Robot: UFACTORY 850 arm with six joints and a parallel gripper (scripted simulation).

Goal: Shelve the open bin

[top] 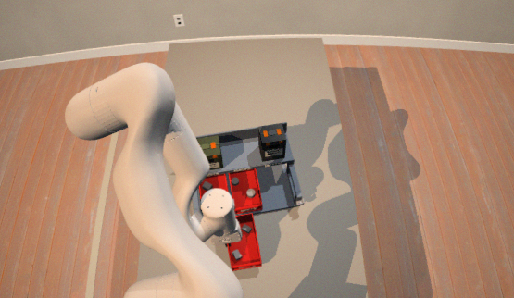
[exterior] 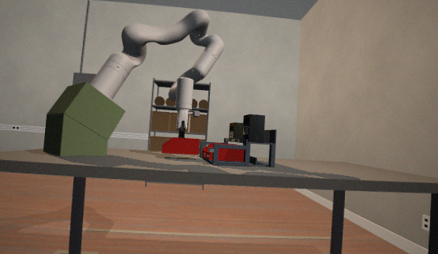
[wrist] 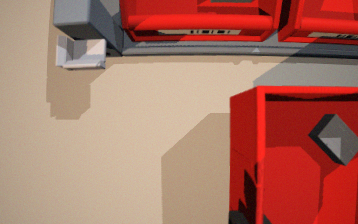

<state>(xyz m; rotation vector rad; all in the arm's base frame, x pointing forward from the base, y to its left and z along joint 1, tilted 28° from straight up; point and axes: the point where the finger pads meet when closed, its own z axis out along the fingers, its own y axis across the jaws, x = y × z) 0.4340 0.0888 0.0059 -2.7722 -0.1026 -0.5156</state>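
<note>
Right now the red bin is 5 cm to the right of my hand and 2 cm below it. From my hand the other things lie so: grey part (6 cm to the right, 6 cm ahead, 5 cm below); grey shelf (25 cm ahead, 6 cm to the right, 2 cm below).
</note>
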